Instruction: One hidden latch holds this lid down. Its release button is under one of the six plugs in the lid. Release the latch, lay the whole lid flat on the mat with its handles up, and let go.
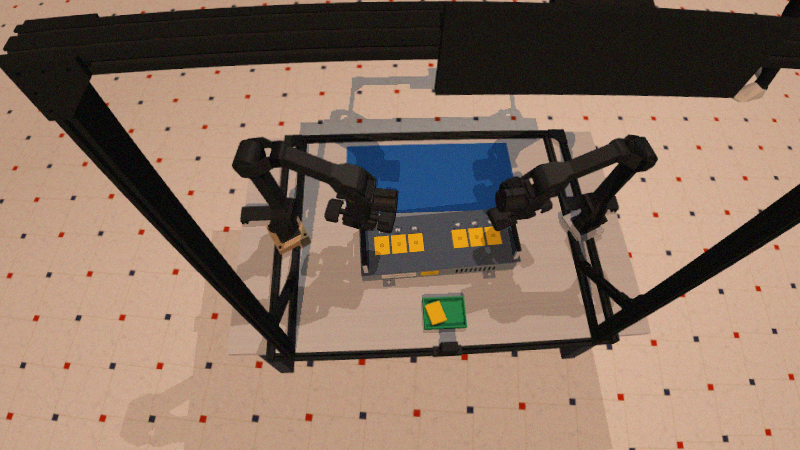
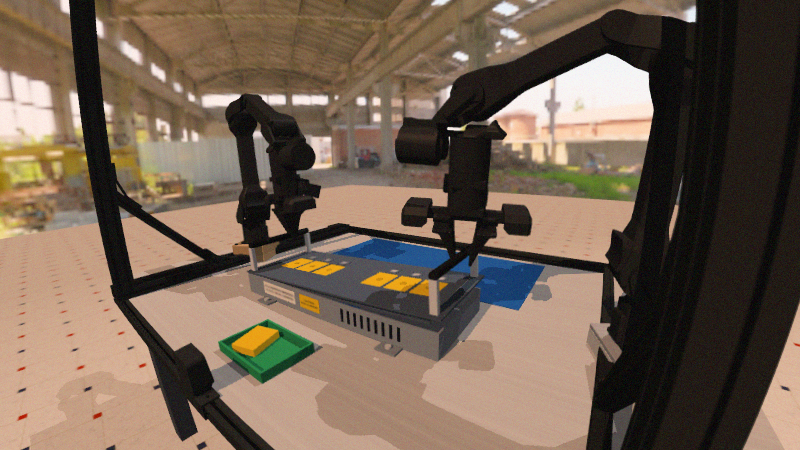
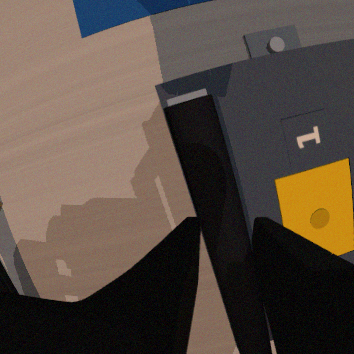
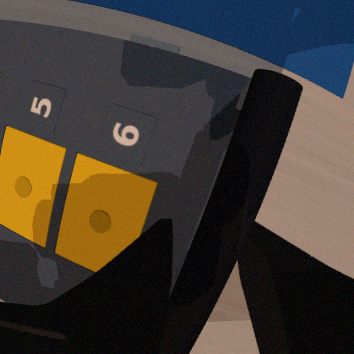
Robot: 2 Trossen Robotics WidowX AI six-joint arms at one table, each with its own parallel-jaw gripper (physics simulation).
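Places are measured from the left arm's base along level axes (x ahead, y left, z up), in metres.
Pixels of known places: left gripper, fingertip midpoint: (image 1: pixel 362 228) (image 2: pixel 293 236) (image 3: pixel 225 229); right gripper, fingertip midpoint: (image 1: pixel 509 219) (image 2: pixel 461 264) (image 4: pixel 204 229); left arm's base at its link origin: (image 1: pixel 286 230); right arm's base at its link origin: (image 1: pixel 583 223).
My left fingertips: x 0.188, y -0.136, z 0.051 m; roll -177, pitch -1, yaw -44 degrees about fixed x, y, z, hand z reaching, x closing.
Observation:
Ahead of a thing's pixels: the offset from my left fingertips to its middle. "spot": to the spot under its first point. Level surfaces: height alone.
A dark grey lid (image 1: pixel 434 250) (image 2: pixel 354 277) (image 3: pixel 253 123) (image 4: pixel 88 70) with several numbered yellow plugs (image 1: pixel 398 244) (image 2: pixel 379 279) lies over a grey box {dx +0.176, dy -0.128, dz -0.075 m} (image 2: pixel 362 319). It looks raised a little off the box. My left gripper (image 1: pixel 378 227) (image 2: pixel 292 232) (image 3: pixel 225 229) is shut on the lid's left handle {spot: dx +0.012, dy +0.027, dz +0.013 m} (image 3: pixel 200 158), a black bar. My right gripper (image 1: pixel 497 220) (image 2: pixel 461 256) (image 4: pixel 204 229) is shut on the lid's right handle (image 2: pixel 443 269) (image 4: pixel 260 140). The blue mat {dz -0.096 m} (image 1: pixel 443 174) (image 2: pixel 505 277) (image 3: pixel 105 10) (image 4: pixel 246 24) lies just behind the box.
A green tray {dx +0.084, dy -0.311, dz -0.089 m} (image 1: pixel 456 308) (image 2: pixel 282 357) with a loose yellow plug {dx +0.062, dy -0.299, dz -0.087 m} (image 1: pixel 435 312) (image 2: pixel 255 340) stands in front of the box. A black frame (image 1: pixel 425 135) runs around the table top, with the arm bases at its left and right sides.

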